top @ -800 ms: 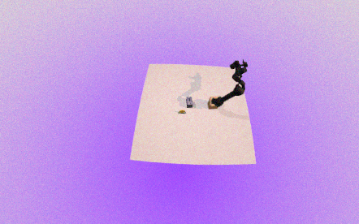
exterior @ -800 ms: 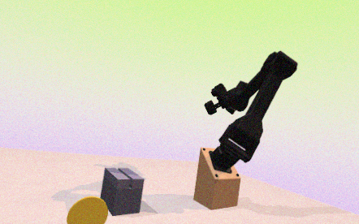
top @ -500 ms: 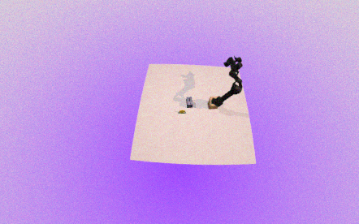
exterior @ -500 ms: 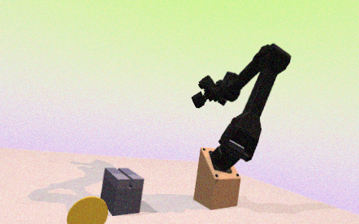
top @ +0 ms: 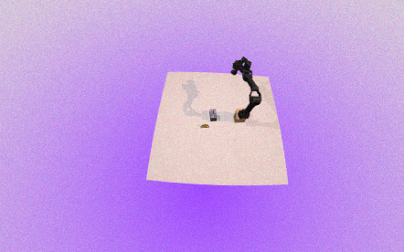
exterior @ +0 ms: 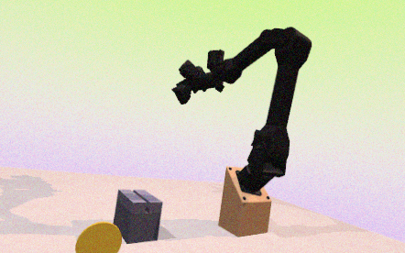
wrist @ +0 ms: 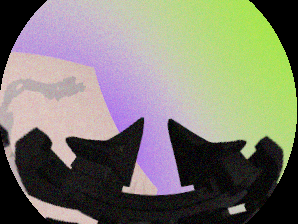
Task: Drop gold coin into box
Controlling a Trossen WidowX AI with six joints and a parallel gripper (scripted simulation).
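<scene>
Now: the gold coin 22 cm ahead of my gripper tip, 51 cm to the left of it and 37 cm below it.
</scene>
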